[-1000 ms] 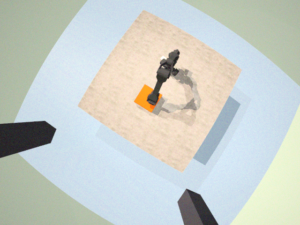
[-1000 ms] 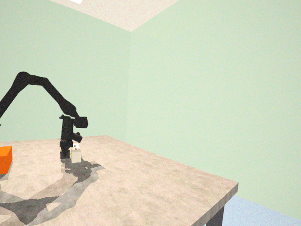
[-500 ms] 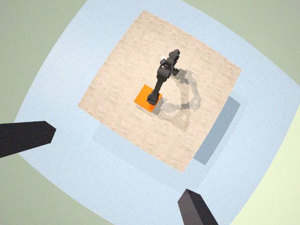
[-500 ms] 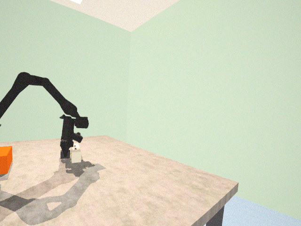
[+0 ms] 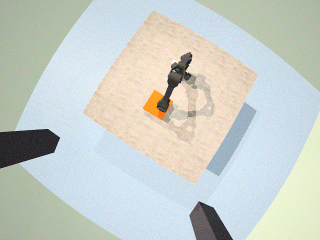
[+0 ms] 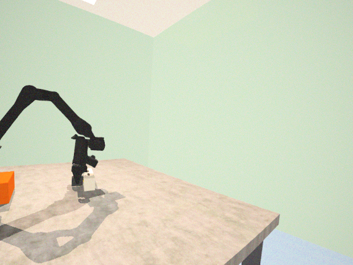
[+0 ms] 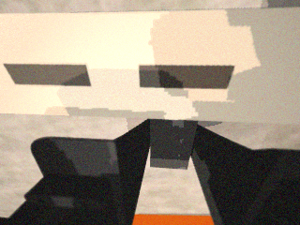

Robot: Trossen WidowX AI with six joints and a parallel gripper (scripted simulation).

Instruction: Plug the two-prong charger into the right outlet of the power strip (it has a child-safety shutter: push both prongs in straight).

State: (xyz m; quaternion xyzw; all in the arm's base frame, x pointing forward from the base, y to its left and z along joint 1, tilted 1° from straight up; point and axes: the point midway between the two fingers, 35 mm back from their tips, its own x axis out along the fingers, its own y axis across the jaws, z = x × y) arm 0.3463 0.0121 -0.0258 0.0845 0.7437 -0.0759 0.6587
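The charger is 20 mm ahead of my gripper tip and 10 mm above it.
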